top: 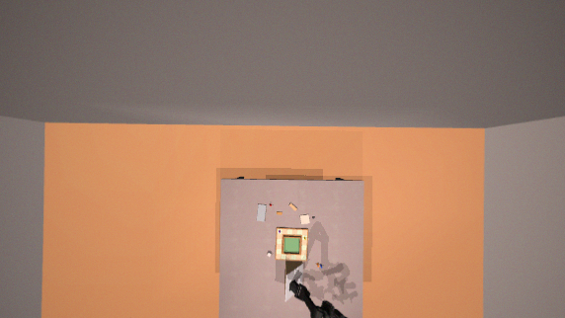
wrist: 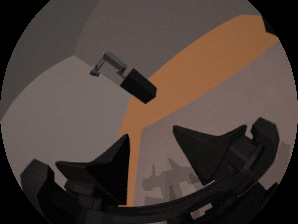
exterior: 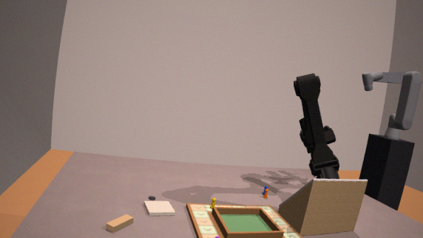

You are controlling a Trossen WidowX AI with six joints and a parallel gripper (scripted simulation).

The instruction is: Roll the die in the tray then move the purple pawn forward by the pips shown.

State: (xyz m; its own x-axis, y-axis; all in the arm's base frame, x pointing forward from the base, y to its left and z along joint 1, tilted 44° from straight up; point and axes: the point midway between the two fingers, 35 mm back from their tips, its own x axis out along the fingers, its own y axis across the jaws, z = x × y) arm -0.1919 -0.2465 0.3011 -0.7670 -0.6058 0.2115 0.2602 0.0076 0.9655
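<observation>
My gripper tip is now 38 cm short of the white die, 63 cm to the right of it and 17 cm above it. From my gripper tip the other things lie so: yellow pawn: 56 cm ahead, 33 cm to the left, 15 cm below; small black disc: 74 cm ahead, 27 cm to the left, 18 cm below; orange pawn: 33 cm ahead, 18 cm to the left, 16 cm below.
</observation>
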